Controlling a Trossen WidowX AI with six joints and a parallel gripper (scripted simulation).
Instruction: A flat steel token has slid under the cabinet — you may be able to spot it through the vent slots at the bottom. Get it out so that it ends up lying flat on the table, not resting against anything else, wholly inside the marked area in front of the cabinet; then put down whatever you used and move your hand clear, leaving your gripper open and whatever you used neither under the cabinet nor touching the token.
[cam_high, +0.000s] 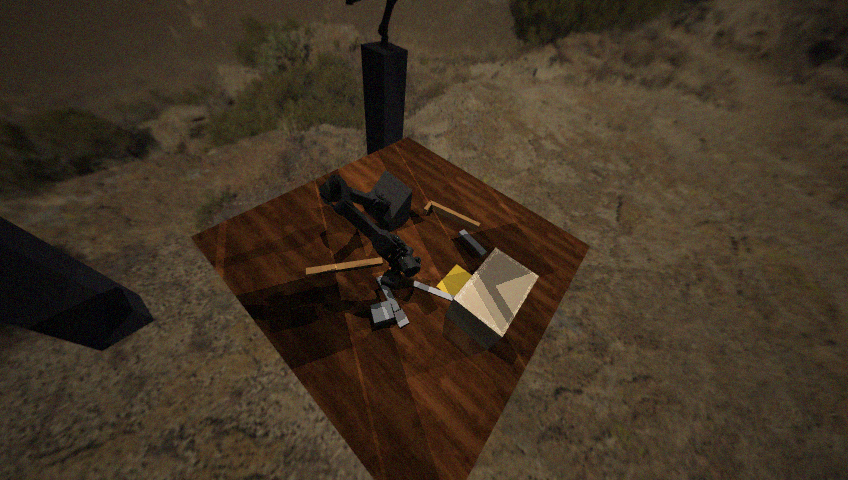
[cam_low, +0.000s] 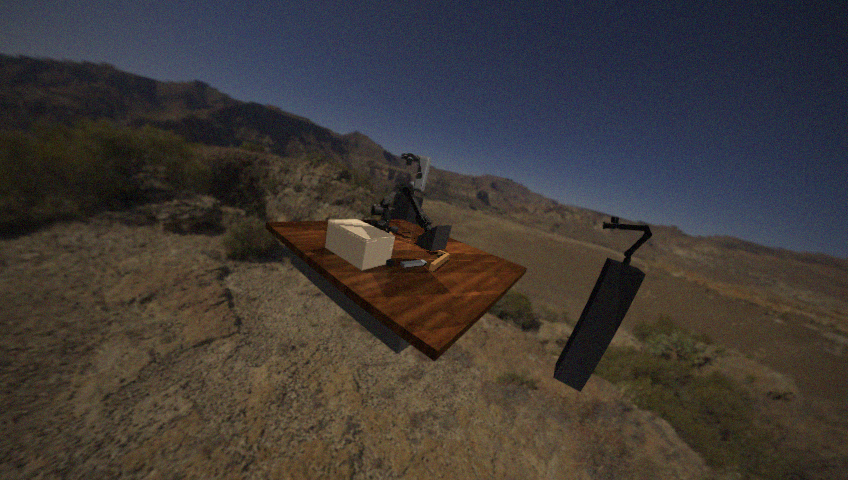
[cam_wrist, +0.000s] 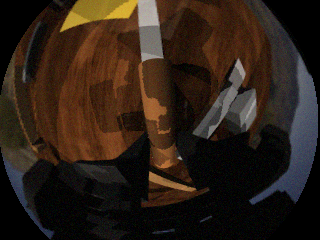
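Right now my gripper tip is 80 mm short of the grey scraper and 100 mm to the left of it. From my gripper tip the other things lie so: steel token (310 mm ahead, 170 mm to the left); then wooden stick (180 mm behind, 110 mm to the right); then grey block (70 mm ahead, 150 mm to the right, 10 mm above).
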